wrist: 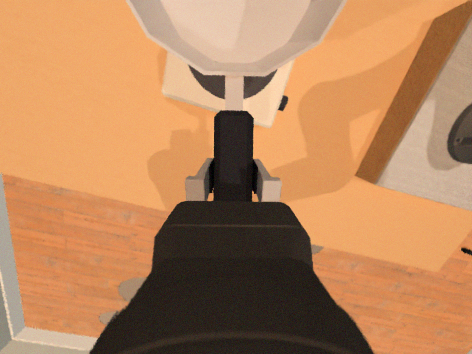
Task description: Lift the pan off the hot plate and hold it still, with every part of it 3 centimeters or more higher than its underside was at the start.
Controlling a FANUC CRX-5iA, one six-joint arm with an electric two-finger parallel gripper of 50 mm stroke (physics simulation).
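Places are measured from the arm's base along level axes (x right, y back, z down), in metres.
Where they show: gripper, fingertip midpoint: (233,169).
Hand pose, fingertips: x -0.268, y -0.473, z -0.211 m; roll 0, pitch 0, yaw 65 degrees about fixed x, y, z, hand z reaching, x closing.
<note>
After its pixels a point has its place.
The light grey pan (240,30) @(x -0.148, y -0.524, z -0.167 m) is at the top of the view, its far part cut off by the frame edge. Its black handle (233,135) @(x -0.238, y -0.488, z -0.225 m) points down the view between the fingers. My gripper (233,169) @(x -0.268, y -0.473, z -0.211 m) is shut on the handle, one grey fingertip on each side. The cream hot plate (182,82) @(x -0.207, y -0.614, z 0.007 m) with a dark round burner lies well below the pan, which hangs above it with a wide gap. The pan hides much of the hot plate. A black knob (283,103) @(x -0.147, y -0.412, z 0.020 m) shows at the hot plate's side.
An orange table top (75,100) @(x -0.351, y -0.844, z 0.070 m) lies below, with shadows of the arm and pan on it. At the right stands a brown-edged board or box (400,105) @(x -0.024, y -0.165, z 0.041 m) with a grey surface and a dark round object (462,137) @(x -0.038, y -0.044, z -0.016 m). Wooden floor (75,225) shows beyond the table edge.
</note>
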